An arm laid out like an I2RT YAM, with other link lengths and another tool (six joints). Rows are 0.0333 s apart.
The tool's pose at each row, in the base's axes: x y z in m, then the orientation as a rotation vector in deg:
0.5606, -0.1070, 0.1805, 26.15, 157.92, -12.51
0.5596, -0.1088, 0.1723, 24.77, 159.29, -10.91
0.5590, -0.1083, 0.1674, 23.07, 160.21, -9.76
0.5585, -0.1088, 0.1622, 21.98, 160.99, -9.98
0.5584, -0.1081, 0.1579, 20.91, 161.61, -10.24
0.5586, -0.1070, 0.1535, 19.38, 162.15, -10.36
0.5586, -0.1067, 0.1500, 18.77, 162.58, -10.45
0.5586, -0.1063, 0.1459, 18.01, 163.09, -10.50
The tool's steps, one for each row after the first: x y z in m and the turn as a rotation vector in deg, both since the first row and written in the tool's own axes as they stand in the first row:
0.0033, -0.0012, 0.0077, -1.18, 1.15, -0.97
0.0057, -0.0005, 0.0120, -2.12, 1.80, -2.13
0.0078, -0.0007, 0.0168, -2.04, 2.36, -3.01
0.0096, 0.0004, 0.0206, -1.95, 2.77, -3.86
0.0113, 0.0019, 0.0245, -2.02, 3.04, -4.98
0.0126, 0.0025, 0.0277, -2.00, 3.37, -5.47
0.0142, 0.0033, 0.0315, -2.02, 3.75, -6.06

